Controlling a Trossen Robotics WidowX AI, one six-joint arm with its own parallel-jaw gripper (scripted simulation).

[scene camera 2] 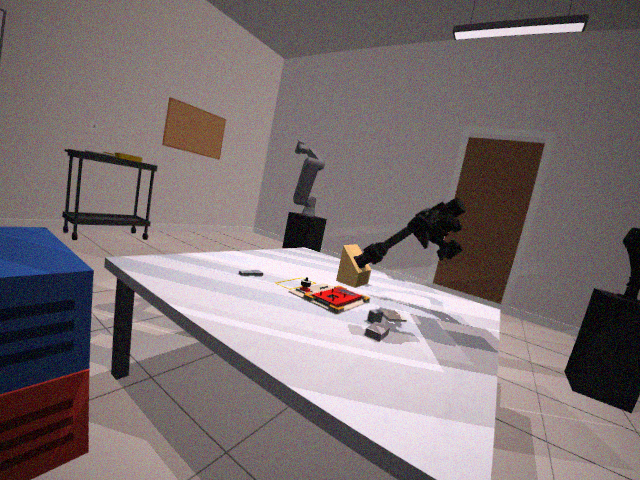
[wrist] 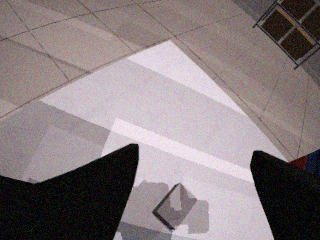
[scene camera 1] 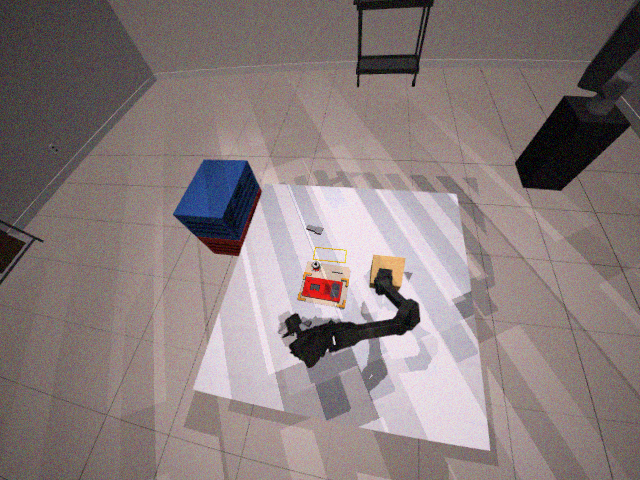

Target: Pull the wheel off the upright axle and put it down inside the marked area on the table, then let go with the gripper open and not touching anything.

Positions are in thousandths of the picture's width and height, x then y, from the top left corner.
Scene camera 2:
my gripper: 677,528
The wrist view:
my gripper: 614,648
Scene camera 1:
my gripper: 448,718
red plate: 515,605
